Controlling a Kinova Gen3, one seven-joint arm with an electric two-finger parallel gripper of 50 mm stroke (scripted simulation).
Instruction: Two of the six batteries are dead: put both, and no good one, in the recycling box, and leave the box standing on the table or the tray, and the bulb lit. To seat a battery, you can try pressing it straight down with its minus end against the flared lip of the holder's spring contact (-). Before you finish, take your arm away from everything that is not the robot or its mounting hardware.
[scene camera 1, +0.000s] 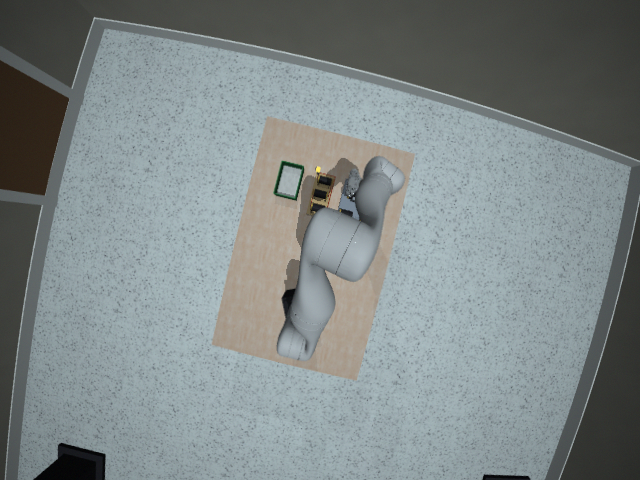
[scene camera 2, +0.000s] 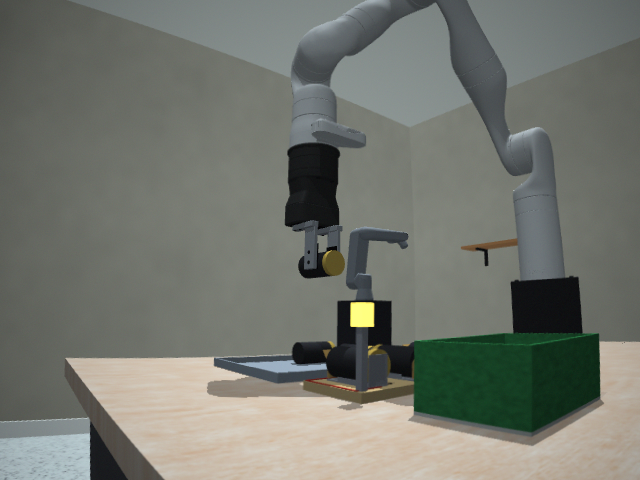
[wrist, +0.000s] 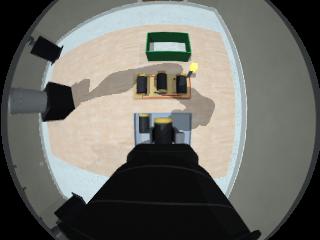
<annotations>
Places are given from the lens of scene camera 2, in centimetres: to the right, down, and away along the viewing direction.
my gripper (scene camera 2: 322, 270): 0, 4, 59
green recycling box (scene camera 2: 513, 387): 13, 10, 26
grey tray (scene camera 2: 250, 366): -9, 16, 53
battery (scene camera 2: 341, 361): 2, 12, 42
The marked spots on the battery and the grey tray are 16 cm apart.
</annotations>
